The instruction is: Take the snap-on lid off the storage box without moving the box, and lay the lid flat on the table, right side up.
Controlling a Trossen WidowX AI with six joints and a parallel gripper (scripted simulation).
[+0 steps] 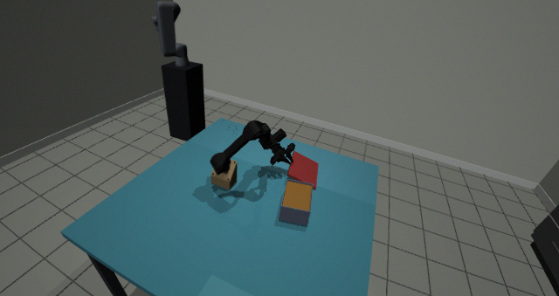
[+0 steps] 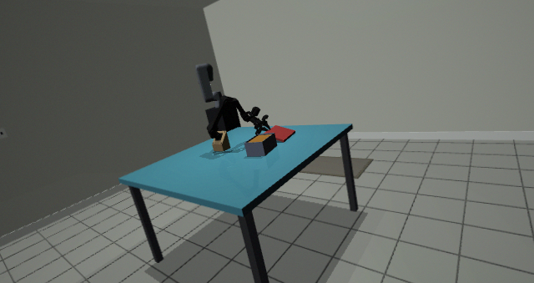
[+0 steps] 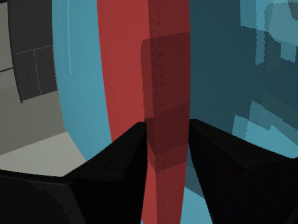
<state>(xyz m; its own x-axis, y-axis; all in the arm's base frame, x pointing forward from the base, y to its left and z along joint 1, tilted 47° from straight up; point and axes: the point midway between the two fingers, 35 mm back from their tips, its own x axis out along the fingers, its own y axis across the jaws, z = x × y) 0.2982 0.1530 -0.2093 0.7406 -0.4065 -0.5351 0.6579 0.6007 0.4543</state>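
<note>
My gripper tip is 80 mm short of the lid, 20 mm above it and 10 mm to the right of it. From my gripper tip the other things lie so: storage box (280 mm to the right, 110 mm ahead, 20 mm below).
</note>
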